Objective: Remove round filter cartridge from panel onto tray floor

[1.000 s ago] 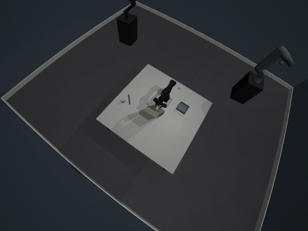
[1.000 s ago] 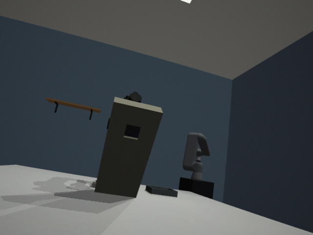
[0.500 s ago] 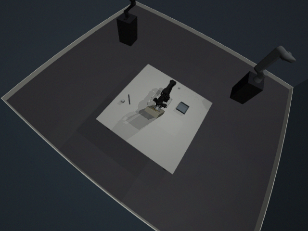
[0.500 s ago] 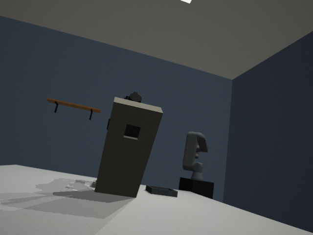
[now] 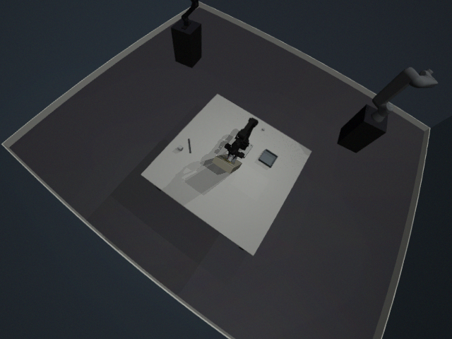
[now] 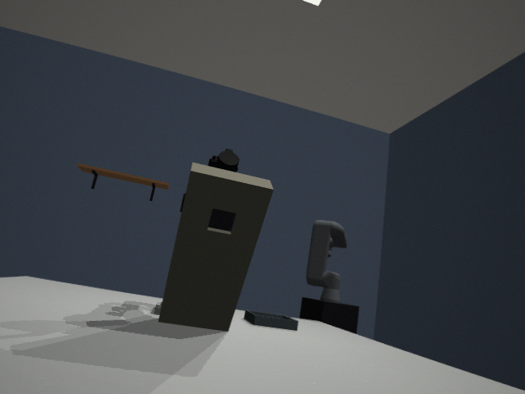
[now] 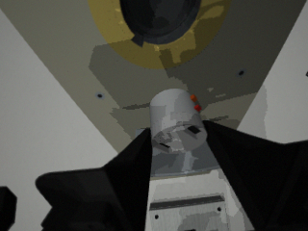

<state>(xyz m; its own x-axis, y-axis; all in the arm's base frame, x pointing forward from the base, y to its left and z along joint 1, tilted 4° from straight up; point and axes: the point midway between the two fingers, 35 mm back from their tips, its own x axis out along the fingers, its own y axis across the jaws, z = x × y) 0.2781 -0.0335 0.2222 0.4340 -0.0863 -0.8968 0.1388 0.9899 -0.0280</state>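
My gripper tip is now 300 mm past the square tray, 330 mm to the right of it and 220 mm above it. From my gripper tip the other things lie so: round filter cartridge right at my gripper tip; then small white piece 50 mm ahead, 530 mm to the right, 210 mm below.
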